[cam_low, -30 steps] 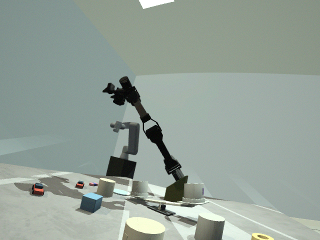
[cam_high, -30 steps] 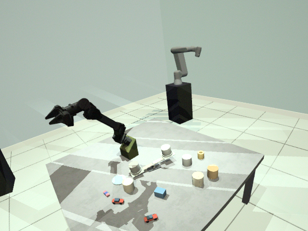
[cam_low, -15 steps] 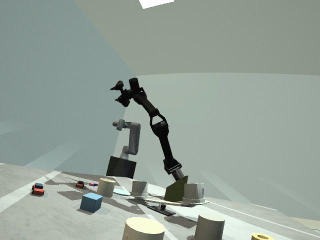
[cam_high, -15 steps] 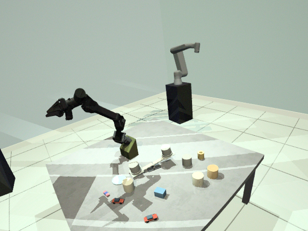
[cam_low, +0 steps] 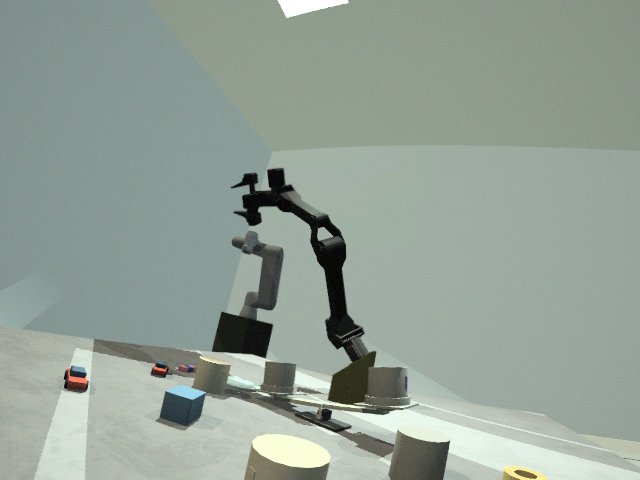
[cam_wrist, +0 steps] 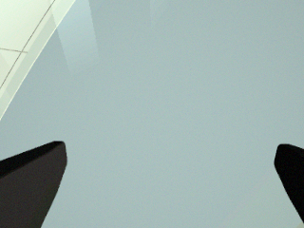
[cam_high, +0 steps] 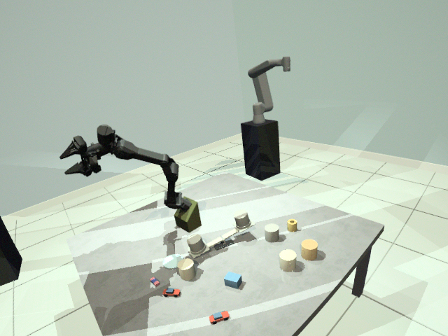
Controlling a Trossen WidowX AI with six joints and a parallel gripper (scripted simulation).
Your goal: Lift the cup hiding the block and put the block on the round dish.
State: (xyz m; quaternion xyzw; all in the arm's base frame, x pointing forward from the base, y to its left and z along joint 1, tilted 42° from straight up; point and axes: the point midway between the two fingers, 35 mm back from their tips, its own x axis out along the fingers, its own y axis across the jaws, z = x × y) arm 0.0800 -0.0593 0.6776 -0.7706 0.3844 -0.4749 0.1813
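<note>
Now: the grey block 53 cm below my gripper tip, 44 cm to the left of it and 9 cm ahead of it. Round my gripper tip: blue cube 55 cm below, 46 cm to the left, 37 cm ahead; then small balance 57 cm to the left, 53 cm below, 11 cm ahead; then round dish 57 cm below, 31 cm to the left, 7 cm ahead.
</note>
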